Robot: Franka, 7 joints.
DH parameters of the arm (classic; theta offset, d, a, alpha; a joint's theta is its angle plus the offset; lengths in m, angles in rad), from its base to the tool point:
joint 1: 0 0.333 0 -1.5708
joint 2: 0 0 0 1.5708
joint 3: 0 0.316 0.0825 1.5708
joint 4: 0 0 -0.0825 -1.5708
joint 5: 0 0.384 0 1.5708
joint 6: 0 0 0.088 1.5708
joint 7: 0 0.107 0 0
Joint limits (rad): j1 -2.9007..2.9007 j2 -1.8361..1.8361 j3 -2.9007..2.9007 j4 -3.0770..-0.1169 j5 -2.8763..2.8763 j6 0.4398..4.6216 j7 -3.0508..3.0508
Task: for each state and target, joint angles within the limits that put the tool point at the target. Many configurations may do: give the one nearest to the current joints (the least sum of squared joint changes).
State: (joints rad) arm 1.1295 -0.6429 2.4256 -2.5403 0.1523 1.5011 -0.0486
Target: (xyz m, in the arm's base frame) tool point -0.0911 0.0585 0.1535
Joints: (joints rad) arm 1.0581 -0.7638 2.3467 -2.8905 0.0815 1.4237 -0.0486
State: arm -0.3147 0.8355 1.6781 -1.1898 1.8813 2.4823 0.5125
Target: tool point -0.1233 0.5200 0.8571
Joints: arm 0.1118 0.4000 2.0255 -1.4587 1.8789 2.4251 0.5125
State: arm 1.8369 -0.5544 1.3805 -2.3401 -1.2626 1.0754 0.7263
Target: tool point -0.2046 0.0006 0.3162
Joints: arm 2.1120 -0.4651 1.6730 -2.9049 -0.8554 0.9069 0.7263
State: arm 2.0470 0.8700 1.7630 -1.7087 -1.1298 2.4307 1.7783
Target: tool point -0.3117 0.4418 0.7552
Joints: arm 1.0787 1.4002 2.2194 -1.7441 -1.1366 2.5074 1.7783
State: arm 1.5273 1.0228 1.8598 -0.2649 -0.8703 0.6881 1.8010
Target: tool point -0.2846 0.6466 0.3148
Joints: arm 1.6830 1.4833 1.7344 -0.3065 -0.9261 0.7935 1.8010
